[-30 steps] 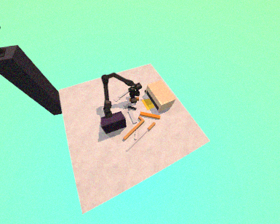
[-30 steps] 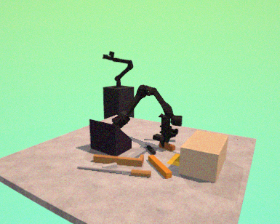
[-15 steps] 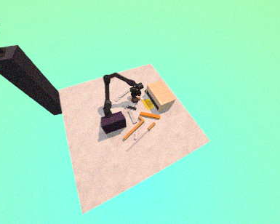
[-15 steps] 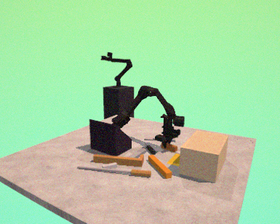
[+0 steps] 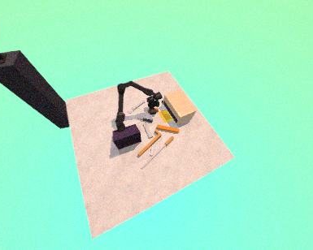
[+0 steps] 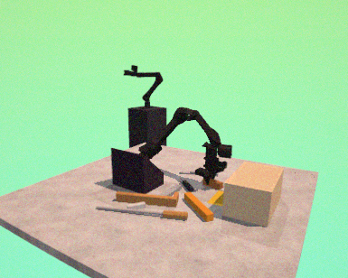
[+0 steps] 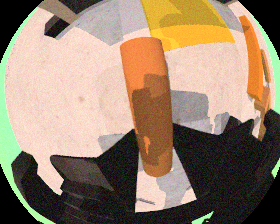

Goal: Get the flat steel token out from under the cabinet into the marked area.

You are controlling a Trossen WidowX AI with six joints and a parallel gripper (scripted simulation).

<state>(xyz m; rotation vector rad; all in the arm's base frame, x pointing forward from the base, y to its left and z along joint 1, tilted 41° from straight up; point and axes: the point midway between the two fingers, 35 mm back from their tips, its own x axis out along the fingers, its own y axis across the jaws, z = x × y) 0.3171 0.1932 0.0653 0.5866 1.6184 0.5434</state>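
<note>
Right now my gripper tip is 10 cm past the dark-handled tool and 8 cm to the left of it. Round my gripper tip: orange bar 10 cm ahead, 25 cm to the right, 1 cm above.
</note>
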